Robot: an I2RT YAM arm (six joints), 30 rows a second.
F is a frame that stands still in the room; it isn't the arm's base.
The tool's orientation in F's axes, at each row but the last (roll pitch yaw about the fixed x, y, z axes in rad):
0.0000, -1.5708, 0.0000
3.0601, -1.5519, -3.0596
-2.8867, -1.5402, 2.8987
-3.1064, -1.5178, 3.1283
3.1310, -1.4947, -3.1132
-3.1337, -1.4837, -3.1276
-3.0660, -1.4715, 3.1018
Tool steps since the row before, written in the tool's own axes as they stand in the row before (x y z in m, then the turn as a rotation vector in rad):
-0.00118, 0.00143, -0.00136, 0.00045, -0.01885, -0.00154
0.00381, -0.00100, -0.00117, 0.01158, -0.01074, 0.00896
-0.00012, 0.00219, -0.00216, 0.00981, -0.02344, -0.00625
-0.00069, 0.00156, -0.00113, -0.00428, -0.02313, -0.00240
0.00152, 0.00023, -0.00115, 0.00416, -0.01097, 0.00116
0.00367, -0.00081, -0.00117, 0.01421, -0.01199, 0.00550
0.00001, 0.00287, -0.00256, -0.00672, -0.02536, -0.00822
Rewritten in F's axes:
0.00136, 0.00143, -0.00118, 0.00154, -0.01885, 0.00045
0.00110, -0.00101, 0.00383, -0.00917, -0.01076, 0.01139
0.00214, 0.00222, -0.00007, 0.00623, -0.02329, 0.01017
0.00113, 0.00158, -0.00063, 0.00313, -0.02307, -0.00410
0.00103, 0.00025, 0.00160, -0.00128, -0.01100, 0.00405
0.00086, -0.00079, 0.00376, -0.00645, -0.01212, 0.01369
0.00244, 0.00296, 0.00024, 0.00974, -0.02507, -0.00568

